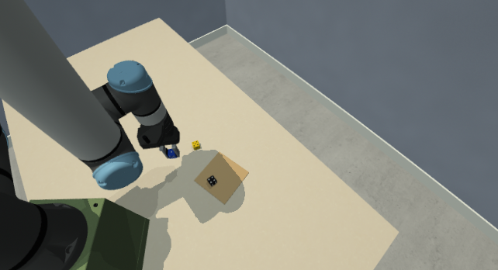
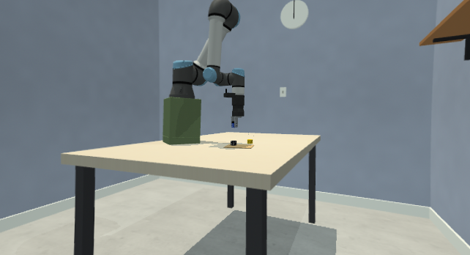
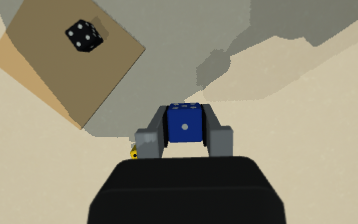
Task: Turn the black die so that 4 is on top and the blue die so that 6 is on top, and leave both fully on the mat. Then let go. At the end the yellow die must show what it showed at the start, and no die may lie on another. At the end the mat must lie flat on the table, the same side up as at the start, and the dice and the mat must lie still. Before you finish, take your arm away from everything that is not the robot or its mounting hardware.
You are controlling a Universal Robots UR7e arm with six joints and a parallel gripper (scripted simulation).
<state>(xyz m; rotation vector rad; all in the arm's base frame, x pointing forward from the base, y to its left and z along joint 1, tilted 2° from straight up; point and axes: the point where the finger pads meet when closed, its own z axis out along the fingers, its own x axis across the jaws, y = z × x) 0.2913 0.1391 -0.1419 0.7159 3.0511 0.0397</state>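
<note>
Now: hand 8 cm short of the yellow die, 4 cm to the right of it and 10 cm above it. The rest, counted from my hand: tan mat: 10 cm ahead, 12 cm to the right, 11 cm below; blue die: 1 cm below; black die: 7 cm ahead, 12 cm to the right, 10 cm below.
</note>
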